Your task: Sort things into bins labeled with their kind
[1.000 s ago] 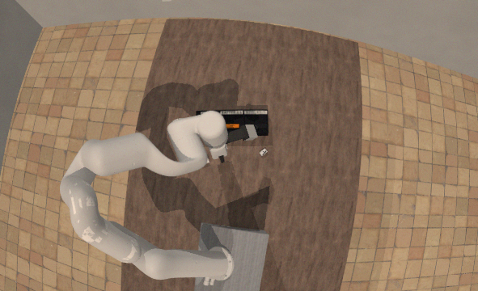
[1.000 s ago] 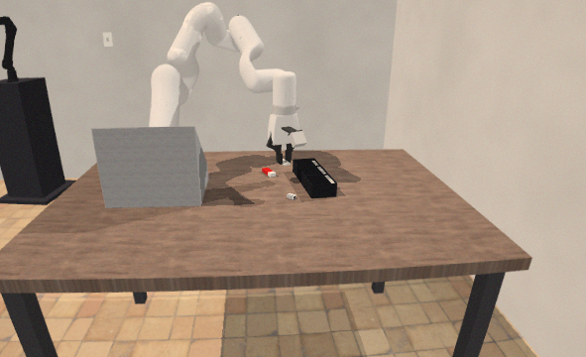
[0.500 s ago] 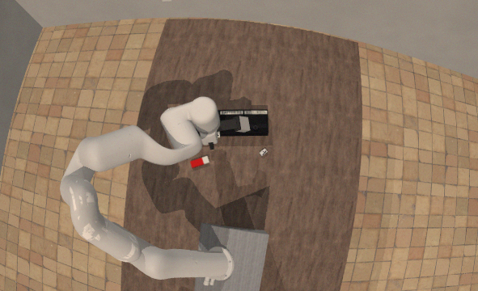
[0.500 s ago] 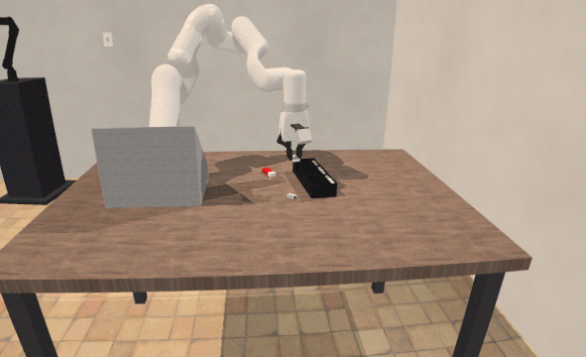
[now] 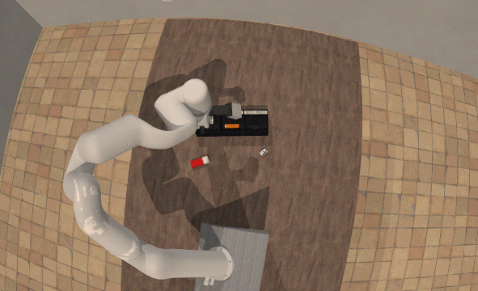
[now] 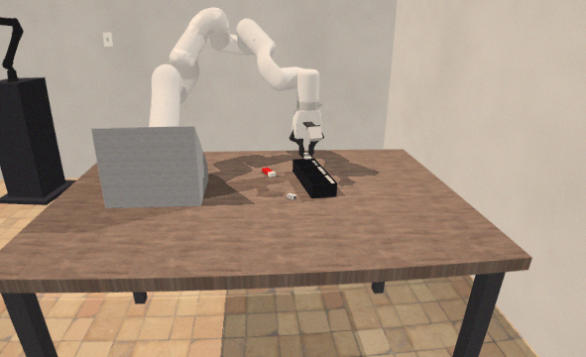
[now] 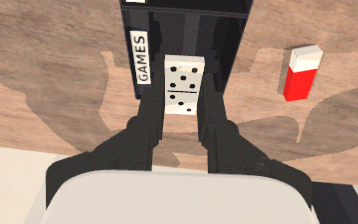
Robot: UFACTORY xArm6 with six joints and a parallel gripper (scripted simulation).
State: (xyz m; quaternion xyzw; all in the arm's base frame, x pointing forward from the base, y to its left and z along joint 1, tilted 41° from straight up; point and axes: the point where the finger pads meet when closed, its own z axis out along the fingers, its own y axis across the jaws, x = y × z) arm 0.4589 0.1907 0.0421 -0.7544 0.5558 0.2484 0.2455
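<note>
My hand is 2 cm short of the orange battery, 9 cm to the left of it and 8 cm above it. From my hand the other things lie so: white domino: 2 cm below; black nut: 3 cm ahead, 17 cm to the right, 8 cm below; eraser: 13 cm behind, 1 cm to the right, 8 cm below.
</note>
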